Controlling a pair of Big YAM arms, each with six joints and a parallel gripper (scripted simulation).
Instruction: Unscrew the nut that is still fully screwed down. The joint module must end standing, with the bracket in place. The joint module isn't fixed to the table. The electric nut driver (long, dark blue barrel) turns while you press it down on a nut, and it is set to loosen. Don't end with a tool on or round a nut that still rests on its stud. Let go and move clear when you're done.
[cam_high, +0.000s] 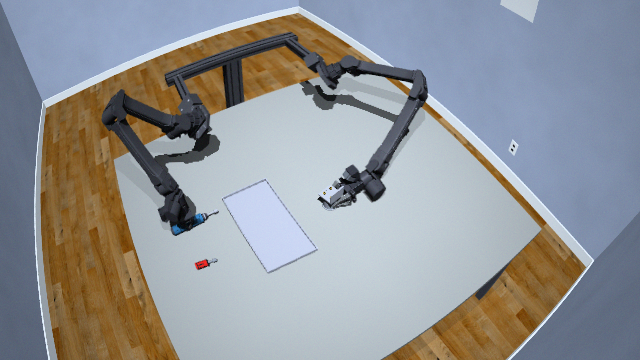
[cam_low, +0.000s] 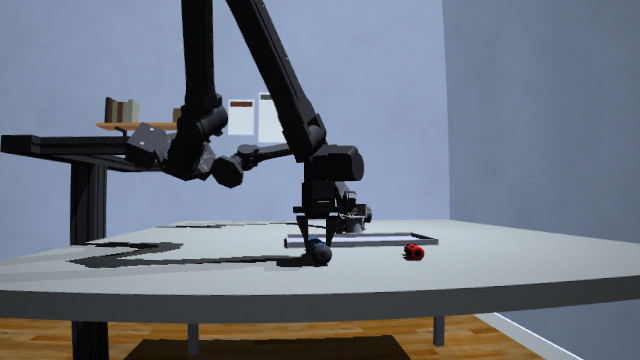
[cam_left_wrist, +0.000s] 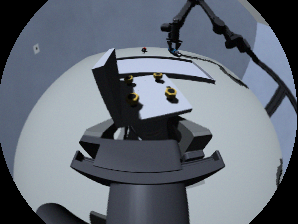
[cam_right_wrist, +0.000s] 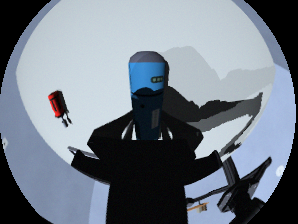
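Right now my left hand is 50 mm below the bracket. Round my left hand: red tool (30 mm ahead, 590 mm to the right, 10 mm below).
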